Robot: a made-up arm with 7 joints. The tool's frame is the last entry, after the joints.
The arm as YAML. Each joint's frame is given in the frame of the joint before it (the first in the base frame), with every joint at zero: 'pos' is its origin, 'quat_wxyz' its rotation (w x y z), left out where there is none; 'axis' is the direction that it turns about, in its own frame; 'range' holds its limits. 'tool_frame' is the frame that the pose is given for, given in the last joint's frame.
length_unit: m
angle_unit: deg
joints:
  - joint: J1
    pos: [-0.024, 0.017, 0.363]
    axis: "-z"
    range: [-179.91, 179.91]
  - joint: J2
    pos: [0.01, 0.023, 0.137]
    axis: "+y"
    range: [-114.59, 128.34]
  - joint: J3
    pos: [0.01, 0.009, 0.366]
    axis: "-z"
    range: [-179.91, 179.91]
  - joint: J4
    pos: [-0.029, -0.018, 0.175]
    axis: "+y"
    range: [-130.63, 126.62]
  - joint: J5
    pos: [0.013, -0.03, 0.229]
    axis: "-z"
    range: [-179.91, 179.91]
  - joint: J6
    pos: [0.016, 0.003, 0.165]
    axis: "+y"
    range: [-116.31, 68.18]
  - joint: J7
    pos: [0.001, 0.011, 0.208]
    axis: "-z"
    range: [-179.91, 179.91]
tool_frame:
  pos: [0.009, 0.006, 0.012]
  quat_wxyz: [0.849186, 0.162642, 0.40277, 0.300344]
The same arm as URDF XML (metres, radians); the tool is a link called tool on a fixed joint. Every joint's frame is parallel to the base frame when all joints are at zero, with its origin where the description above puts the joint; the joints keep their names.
<robot name="arm">
  <link name="base_link"/>
  <link name="link1"/>
  <link name="link2"/>
  <link name="link3"/>
  <link name="link4"/>
  <link name="link5"/>
  <link name="link6"/>
  <link name="link7"/>
  <link name="tool"/>
  <joint name="J1" type="revolute">
    <parent link="base_link"/>
    <child link="link1"/>
    <origin xyz="-0.024 0.017 0.363" rpy="0 0 0"/>
    <axis xyz="0 0 -1"/>
    <limit lower="-3.14" upper="3.14"/>
  </joint>
  <joint name="J2" type="revolute">
    <parent link="link1"/>
    <child link="link2"/>
    <origin xyz="0.01 0.023 0.137" rpy="0 0 0"/>
    <axis xyz="0 1 0"/>
    <limit lower="-2" upper="2.24"/>
  </joint>
  <joint name="J3" type="revolute">
    <parent link="link2"/>
    <child link="link3"/>
    <origin xyz="0.01 0.009 0.366" rpy="0 0 0"/>
    <axis xyz="0 0 -1"/>
    <limit lower="-3.14" upper="3.14"/>
  </joint>
  <joint name="J4" type="revolute">
    <parent link="link3"/>
    <child link="link4"/>
    <origin xyz="-0.029 -0.018 0.175" rpy="0 0 0"/>
    <axis xyz="0 1 0"/>
    <limit lower="-2.2799" upper="2.2099"/>
  </joint>
  <joint name="J5" type="revolute">
    <parent link="link4"/>
    <child link="link5"/>
    <origin xyz="0.013 -0.03 0.229" rpy="0 0 0"/>
    <axis xyz="0 0 -1"/>
    <limit lower="-3.14" upper="3.14"/>
  </joint>
  <joint name="J6" type="revolute">
    <parent link="link5"/>
    <child link="link6"/>
    <origin xyz="0.016 0.003 0.165" rpy="0 0 0"/>
    <axis xyz="0 1 0"/>
    <limit lower="-2.03" upper="1.19"/>
  </joint>
  <joint name="J7" type="revolute">
    <parent link="link6"/>
    <child link="link7"/>
    <origin xyz="0.001 0.011 0.208" rpy="0 0 0"/>
    <axis xyz="0 0 -1"/>
    <limit lower="-3.14" upper="3.14"/>
  </joint>
  <joint name="tool_joint" type="fixed">
    <parent link="link7"/>
    <child link="tool"/>
    <origin xyz="0.009 0.006 0.012" rpy="0.6941 0.6266 0.9132"/>
  </joint>
</robot>

